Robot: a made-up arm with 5 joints. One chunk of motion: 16 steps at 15 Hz.
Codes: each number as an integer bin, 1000 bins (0 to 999) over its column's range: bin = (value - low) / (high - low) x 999, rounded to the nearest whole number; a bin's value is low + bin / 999 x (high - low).
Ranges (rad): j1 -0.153..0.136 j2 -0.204..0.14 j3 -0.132..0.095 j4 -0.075..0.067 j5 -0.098..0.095
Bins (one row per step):
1: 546 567 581 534 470
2: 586 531 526 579 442
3: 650 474 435 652 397
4: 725 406 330 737 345
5: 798 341 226 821 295
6: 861 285 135 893 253
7: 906 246 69 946 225
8: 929 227 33 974 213
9: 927 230 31 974 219
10: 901 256 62 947 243
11: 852 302 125 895 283
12: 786 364 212 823 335
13: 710 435 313 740 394
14: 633 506 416 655 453
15: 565 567 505 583 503
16: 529 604 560 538 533
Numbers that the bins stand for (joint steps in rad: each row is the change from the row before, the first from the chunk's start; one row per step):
1: 0.00495 -0.00876 0.00002 0.00090 -0.00720
2: 0.01652 -0.02115 -0.01248 0.00730 -0.01261
3: 0.03504 -0.04078 -0.03316 0.01768 -0.02130
4: 0.05673 -0.06420 -0.05702 0.02976 -0.03135
5: 0.07785 -0.08658 -0.08065 0.04170 -0.04101
6: 0.09608 -0.10586 -0.10132 0.05193 -0.04912
7: 0.10910 -0.11929 -0.11632 0.05947 -0.05453
8: 0.11575 -0.12583 -0.12450 0.06345 -0.05685
9: 0.11517 -0.12480 -0.12496 0.06345 -0.05569
10: 0.10765 -0.11585 -0.11791 0.05961 -0.05105
11: 0.09347 -0.10001 -0.10360 0.05222 -0.04333
12: 0.07438 -0.07866 -0.08383 0.04198 -0.03328
13: 0.05240 -0.05421 -0.06088 0.03019 -0.02188
14: 0.03012 -0.02976 -0.03747 0.01810 -0.01048
15: 0.01045 -0.00876 -0.01725 0.00787 -0.00082
16: 0.00003 0.00398 -0.00475 0.00147 0.00497

